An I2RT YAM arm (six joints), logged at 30 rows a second.
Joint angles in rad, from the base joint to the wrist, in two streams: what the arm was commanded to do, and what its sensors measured. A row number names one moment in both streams.
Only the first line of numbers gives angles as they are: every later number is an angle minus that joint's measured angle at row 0.
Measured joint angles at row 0: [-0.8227, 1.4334, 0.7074, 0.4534, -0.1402, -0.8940]
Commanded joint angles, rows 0 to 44: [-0.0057, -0.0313, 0.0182, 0.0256, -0.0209, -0.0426]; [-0.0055, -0.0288, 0.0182, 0.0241, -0.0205, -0.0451]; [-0.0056, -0.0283, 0.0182, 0.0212, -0.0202, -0.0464]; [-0.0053, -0.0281, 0.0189, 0.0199, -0.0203, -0.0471]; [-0.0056, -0.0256, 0.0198, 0.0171, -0.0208, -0.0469]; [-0.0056, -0.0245, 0.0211, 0.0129, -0.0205, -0.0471]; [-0.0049, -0.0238, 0.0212, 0.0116, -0.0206, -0.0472]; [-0.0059, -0.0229, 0.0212, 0.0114, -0.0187, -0.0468]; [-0.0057, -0.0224, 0.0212, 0.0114, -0.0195, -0.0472]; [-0.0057, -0.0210, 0.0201, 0.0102, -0.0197, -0.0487]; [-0.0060, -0.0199, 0.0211, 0.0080, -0.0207, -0.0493]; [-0.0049, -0.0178, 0.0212, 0.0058, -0.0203, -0.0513]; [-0.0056, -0.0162, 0.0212, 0.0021, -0.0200, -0.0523]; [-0.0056, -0.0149, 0.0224, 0.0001, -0.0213, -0.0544]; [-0.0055, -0.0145, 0.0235, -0.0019, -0.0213, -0.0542]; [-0.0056, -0.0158, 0.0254, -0.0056, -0.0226, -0.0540]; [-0.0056, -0.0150, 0.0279, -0.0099, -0.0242, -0.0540]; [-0.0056, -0.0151, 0.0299, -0.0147, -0.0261, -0.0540]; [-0.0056, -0.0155, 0.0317, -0.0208, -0.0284, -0.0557]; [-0.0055, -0.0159, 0.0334, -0.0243, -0.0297, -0.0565]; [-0.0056, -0.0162, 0.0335, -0.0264, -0.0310, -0.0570]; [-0.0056, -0.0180, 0.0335, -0.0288, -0.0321, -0.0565]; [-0.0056, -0.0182, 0.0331, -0.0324, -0.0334, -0.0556]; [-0.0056, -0.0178, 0.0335, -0.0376, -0.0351, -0.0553]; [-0.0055, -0.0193, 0.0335, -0.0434, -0.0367, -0.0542]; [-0.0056, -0.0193, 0.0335, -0.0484, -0.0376, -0.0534]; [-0.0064, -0.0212, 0.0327, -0.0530, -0.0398, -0.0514]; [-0.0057, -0.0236, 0.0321, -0.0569, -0.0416, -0.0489]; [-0.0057, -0.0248, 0.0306, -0.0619, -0.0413, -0.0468]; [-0.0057, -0.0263, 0.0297, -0.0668, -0.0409, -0.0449]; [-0.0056, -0.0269, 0.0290, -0.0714, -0.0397, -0.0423]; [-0.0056, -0.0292, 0.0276, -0.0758, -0.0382, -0.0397]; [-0.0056, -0.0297, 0.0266, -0.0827, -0.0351, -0.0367]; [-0.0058, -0.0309, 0.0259, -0.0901, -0.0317, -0.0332]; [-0.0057, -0.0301, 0.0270, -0.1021, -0.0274, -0.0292]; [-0.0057, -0.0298, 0.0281, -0.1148, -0.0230, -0.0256]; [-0.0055, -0.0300, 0.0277, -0.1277, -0.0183, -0.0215]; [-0.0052, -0.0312, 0.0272, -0.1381, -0.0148, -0.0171]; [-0.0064, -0.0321, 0.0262, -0.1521, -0.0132, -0.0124]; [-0.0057, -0.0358, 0.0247, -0.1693, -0.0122, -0.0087]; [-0.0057, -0.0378, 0.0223, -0.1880, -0.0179, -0.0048]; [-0.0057, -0.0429, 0.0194, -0.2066, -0.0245, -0.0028]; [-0.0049, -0.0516, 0.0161, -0.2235, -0.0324, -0.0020]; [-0.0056, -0.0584, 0.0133, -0.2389, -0.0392, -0.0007]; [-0.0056, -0.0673, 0.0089, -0.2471, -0.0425, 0.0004]
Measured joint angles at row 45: [-0.0045, -0.0069, 0.0004, -0.1820, -0.0080, -0.0275]
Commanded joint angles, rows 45 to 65: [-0.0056, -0.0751, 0.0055, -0.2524, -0.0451, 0.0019]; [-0.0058, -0.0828, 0.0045, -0.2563, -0.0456, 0.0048]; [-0.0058, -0.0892, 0.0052, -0.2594, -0.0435, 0.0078]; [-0.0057, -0.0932, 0.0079, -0.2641, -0.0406, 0.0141]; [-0.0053, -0.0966, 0.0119, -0.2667, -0.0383, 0.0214]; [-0.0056, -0.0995, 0.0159, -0.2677, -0.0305, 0.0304]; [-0.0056, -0.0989, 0.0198, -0.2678, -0.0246, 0.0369]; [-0.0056, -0.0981, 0.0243, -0.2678, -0.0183, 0.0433]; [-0.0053, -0.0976, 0.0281, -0.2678, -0.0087, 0.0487]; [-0.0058, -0.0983, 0.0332, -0.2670, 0.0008, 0.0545]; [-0.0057, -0.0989, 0.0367, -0.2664, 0.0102, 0.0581]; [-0.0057, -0.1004, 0.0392, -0.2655, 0.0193, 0.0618]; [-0.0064, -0.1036, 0.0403, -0.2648, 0.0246, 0.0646]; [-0.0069, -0.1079, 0.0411, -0.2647, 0.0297, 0.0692]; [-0.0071, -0.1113, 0.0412, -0.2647, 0.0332, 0.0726]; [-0.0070, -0.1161, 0.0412, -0.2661, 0.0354, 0.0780]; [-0.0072, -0.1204, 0.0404, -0.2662, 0.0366, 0.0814]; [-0.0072, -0.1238, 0.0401, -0.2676, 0.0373, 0.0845]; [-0.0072, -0.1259, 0.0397, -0.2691, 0.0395, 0.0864]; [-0.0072, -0.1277, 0.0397, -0.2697, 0.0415, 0.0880]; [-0.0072, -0.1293, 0.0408, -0.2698, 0.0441, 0.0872]
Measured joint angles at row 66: [-0.0083, -0.0877, 0.0008, -0.2842, 0.0221, 0.0328]
